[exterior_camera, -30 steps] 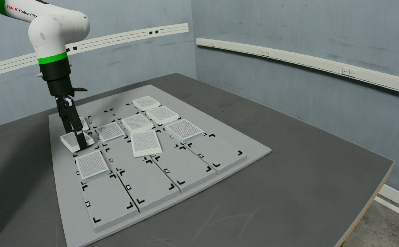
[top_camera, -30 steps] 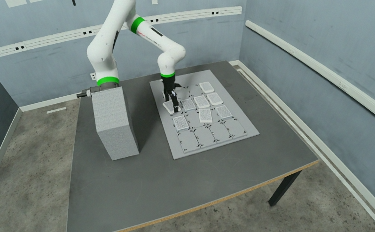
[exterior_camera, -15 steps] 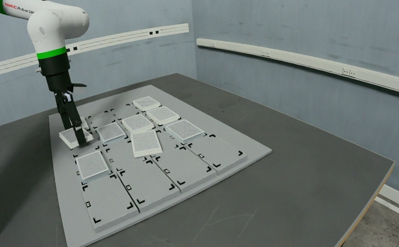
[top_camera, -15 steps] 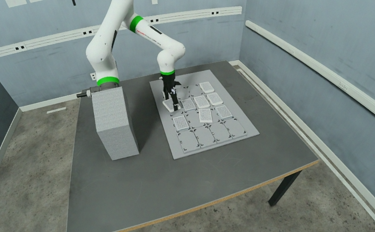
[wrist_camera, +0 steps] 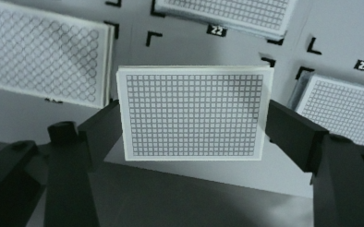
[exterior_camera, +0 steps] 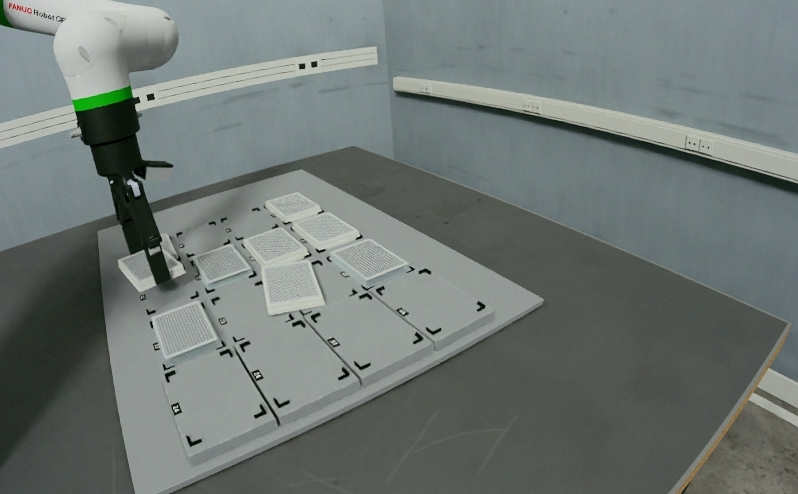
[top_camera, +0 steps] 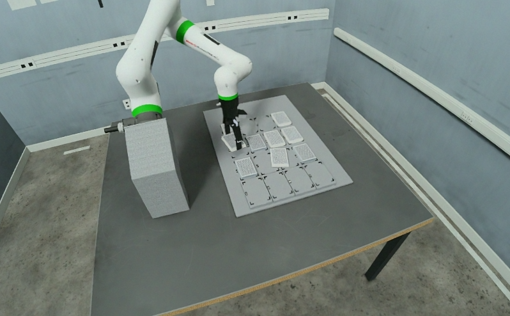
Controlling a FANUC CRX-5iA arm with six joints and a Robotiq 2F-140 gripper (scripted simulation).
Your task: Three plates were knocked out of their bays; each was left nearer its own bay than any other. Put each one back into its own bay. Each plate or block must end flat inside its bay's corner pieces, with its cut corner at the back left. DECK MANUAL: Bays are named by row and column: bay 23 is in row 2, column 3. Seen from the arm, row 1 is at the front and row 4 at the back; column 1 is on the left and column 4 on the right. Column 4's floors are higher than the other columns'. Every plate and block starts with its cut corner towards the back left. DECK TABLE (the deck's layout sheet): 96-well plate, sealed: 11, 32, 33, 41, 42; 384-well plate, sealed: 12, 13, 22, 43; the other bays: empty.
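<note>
My hand is 8 cm short of the label 22, 1 cm to the left of it and 6 cm above it. From my hand the other things lie so: bay label 29 cm ahead, 18 cm to the right, 6 cm below; 384-well plate 1 cm ahead, 17 cm to the right, 5 cm below.
</note>
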